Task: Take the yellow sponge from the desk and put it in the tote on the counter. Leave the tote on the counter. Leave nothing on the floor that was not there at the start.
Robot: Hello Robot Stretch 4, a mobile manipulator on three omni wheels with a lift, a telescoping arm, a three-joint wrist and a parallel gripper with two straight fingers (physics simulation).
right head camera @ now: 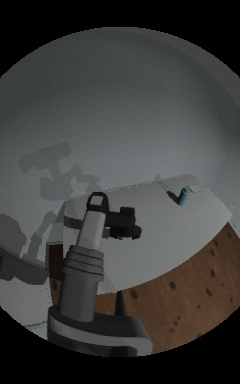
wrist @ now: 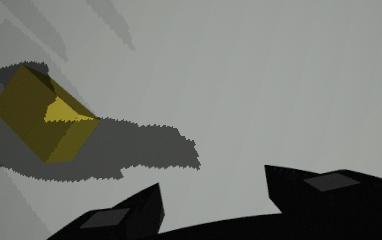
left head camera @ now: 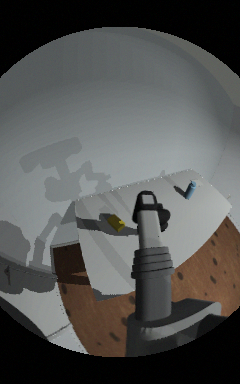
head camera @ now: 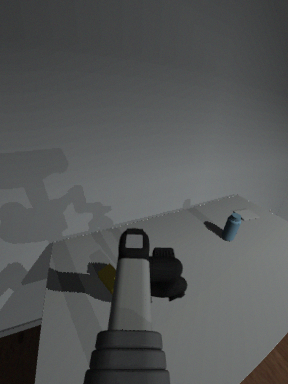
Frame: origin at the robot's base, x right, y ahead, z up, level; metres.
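Seen in the pictures: gripper, fingertip midpoint: [wrist: 214, 190] [head camera: 157, 297].
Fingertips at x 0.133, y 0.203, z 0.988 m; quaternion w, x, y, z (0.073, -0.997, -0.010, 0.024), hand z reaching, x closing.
A point is followed by its place in that frame.
The yellow sponge [head camera: 106, 276] {x -0.064, y 0.295, z 0.959 m} [left head camera: 116, 223] {x -0.041, y 0.280, z 0.959 m} [wrist: 40, 120] {x -0.037, y 0.287, z 0.959 m} lies on the desk [head camera: 210, 300] {x 0.350, y 0.217, z 0.914 m} [left head camera: 110, 270] {x -0.065, y -0.004, z 0.914 m} [right head camera: 160, 250] {x 0.355, y 0.148, z 0.914 m} [wrist: 280, 90] {x 0.221, y 0.287, z 0.914 m}, mostly in the arm's shadow. In the head camera view the arm covers part of it; in the right head camera view it is almost all hidden behind the arm. My gripper [wrist: 214, 190] {x 0.133, y 0.203, z 0.988 m} is open, with nothing between its fingers. It hangs above the desk, and the sponge lies off to the upper left of the fingers in the wrist view, apart from them. The tote and the counter do not show in these views.
A blue bottle [head camera: 231, 227] {x 0.568, y 0.521, z 1.018 m} [left head camera: 190, 190] {x 0.573, y 0.519, z 1.016 m} [right head camera: 183, 196] {x 0.576, y 0.517, z 1.016 m} stands near the desk's far right corner, with a flat pale piece [head camera: 247, 214] {x 0.868, y 0.759, z 0.924 m} [right head camera: 195, 188] {x 0.872, y 0.749, z 0.923 m} behind it. A grey wall [head camera: 140, 125] {x 0.066, y 0.747, z 1.493 m} rises behind the desk. Brown wood floor [left head camera: 200, 265] {x 1.265, y -0.111, z -0.036 m} [right head camera: 190, 295] {x 1.143, y -0.404, z -0.036 m} shows beyond the desk's edge.
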